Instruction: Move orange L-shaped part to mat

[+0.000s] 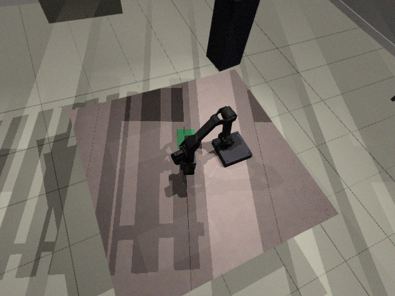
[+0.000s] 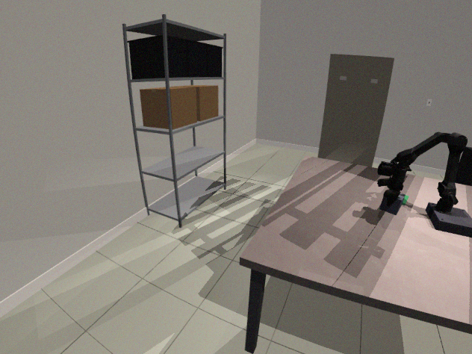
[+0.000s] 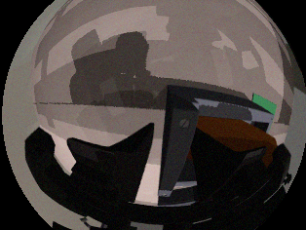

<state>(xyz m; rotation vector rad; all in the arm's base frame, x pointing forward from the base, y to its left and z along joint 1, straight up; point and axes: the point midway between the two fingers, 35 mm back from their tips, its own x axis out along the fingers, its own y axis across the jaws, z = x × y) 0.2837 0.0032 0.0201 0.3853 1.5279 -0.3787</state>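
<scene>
Right now the orange L-shaped part is 40 mm to the right of my gripper tip, 30 mm behind it and 10 mm above it. Round my gripper tip: green mat 190 mm to the right, 110 mm behind, 50 mm below.
</scene>
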